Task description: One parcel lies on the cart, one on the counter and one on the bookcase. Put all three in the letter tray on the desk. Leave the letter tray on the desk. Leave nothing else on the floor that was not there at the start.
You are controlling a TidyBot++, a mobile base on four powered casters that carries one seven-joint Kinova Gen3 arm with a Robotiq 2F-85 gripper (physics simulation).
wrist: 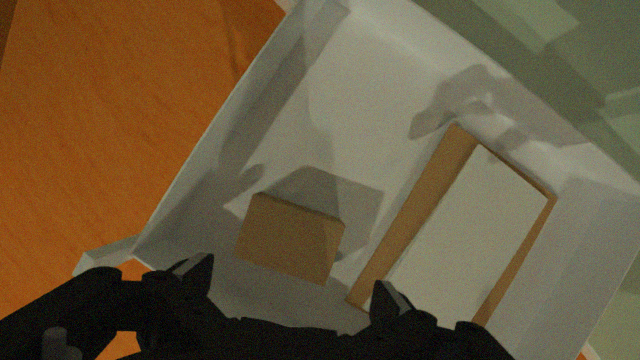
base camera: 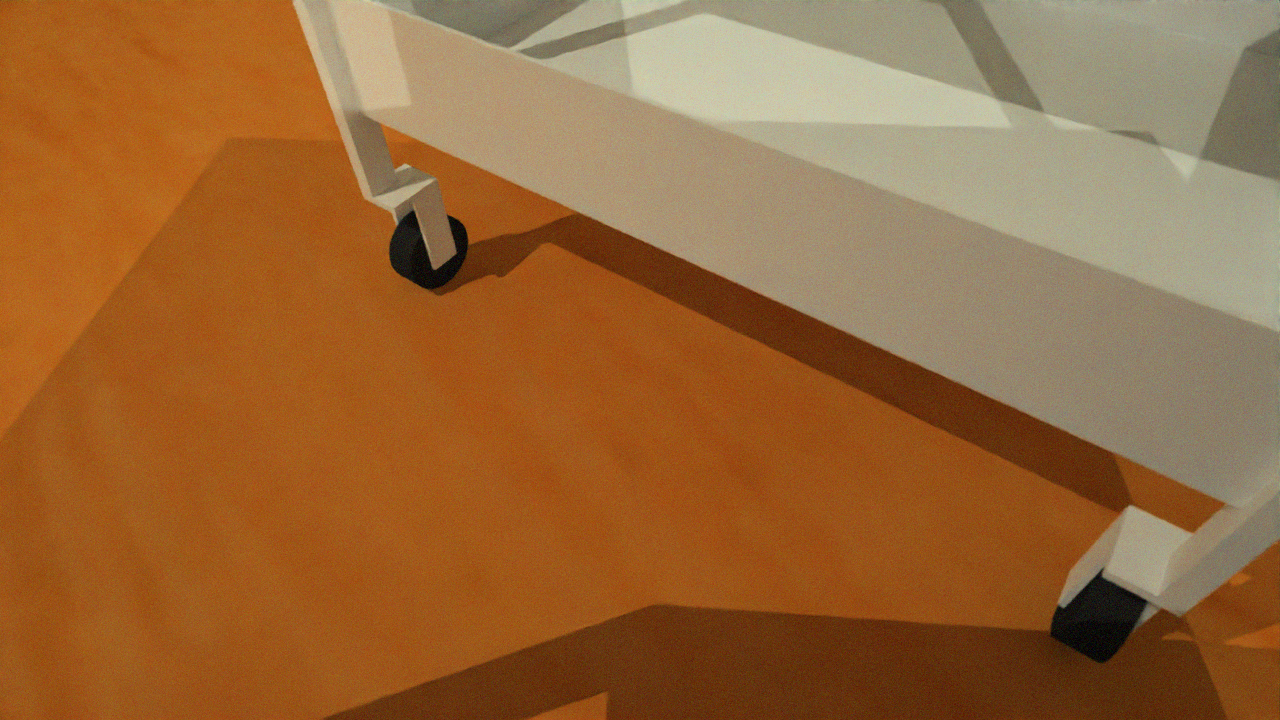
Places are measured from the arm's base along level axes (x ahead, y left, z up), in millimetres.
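Pixels of known places: gripper, fingertip midpoint: [wrist: 292, 285].
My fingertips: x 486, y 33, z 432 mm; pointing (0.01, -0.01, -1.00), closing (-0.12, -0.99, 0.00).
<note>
Ahead of a thing's pixels: the offset from my fingertips to its top centre. Level surfaces: height alone.
The cart [base camera: 742, 214] [wrist: 370, 75] is white. In the wrist view its raised-edge top fills the middle, and in the base view its lower shelf and casters show. A small brown box-shaped parcel @[dy +8, dx -2, dz -116 mm] [wrist: 290, 240] lies on the cart top, beneath the gap between my fingers, turned slightly to them. My gripper [wrist: 292, 285] is open and empty at the bottom of the wrist view, above the parcel's near end. The counter, the bookcase, the desk and the letter tray cannot be made out in these views.
A larger flat brown box @[dy -179, dx -14, dz -156 mm] [wrist: 410, 220] with a white top lies right of the parcel on the cart. Black casters [base camera: 429, 255] [base camera: 1096, 617] stand on the orange floor @[dz -828 mm] [base camera: 447, 447] [wrist: 100, 125]. A pale green surface [wrist: 575, 65] lies beyond the cart's edge at the upper right.
</note>
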